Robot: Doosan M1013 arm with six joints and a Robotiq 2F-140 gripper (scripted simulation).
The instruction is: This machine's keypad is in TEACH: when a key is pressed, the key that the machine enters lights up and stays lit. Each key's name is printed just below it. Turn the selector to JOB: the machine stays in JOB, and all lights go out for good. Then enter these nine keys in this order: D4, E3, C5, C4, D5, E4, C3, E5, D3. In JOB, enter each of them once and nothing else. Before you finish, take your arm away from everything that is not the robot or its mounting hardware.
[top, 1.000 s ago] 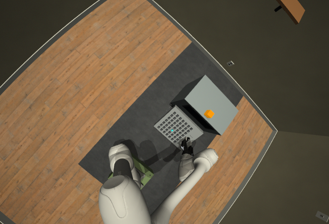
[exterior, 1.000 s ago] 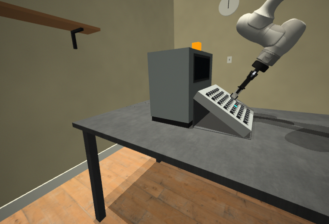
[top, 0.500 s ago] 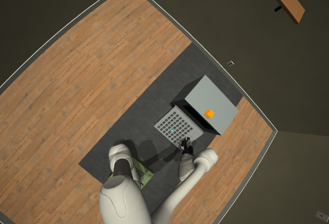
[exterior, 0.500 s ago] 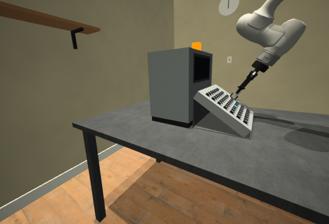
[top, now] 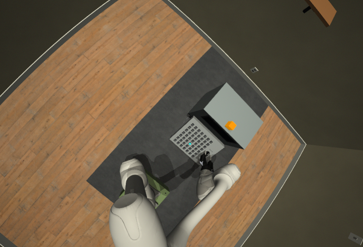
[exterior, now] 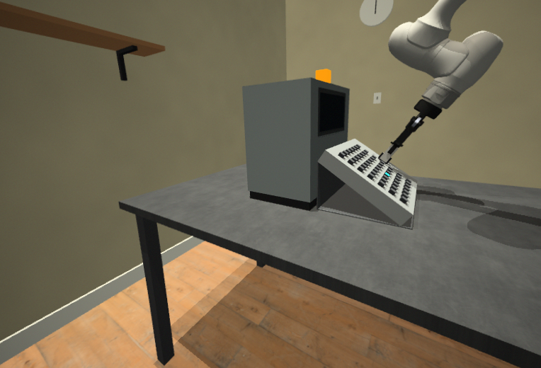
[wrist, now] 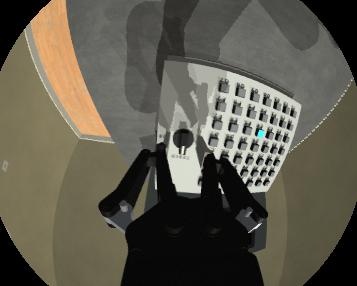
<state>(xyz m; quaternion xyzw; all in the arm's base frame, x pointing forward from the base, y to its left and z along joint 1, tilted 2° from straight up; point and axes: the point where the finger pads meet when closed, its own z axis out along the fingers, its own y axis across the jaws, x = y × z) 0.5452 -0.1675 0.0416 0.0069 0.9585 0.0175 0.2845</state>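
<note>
Right now my hand is 2 cm short of the black selector knob and 2 cm above it. Round my hand: keypad: 4 cm ahead, 11 cm to the left, 7 cm below; key E4: 1 cm behind, 16 cm to the left, 5 cm below.
</note>
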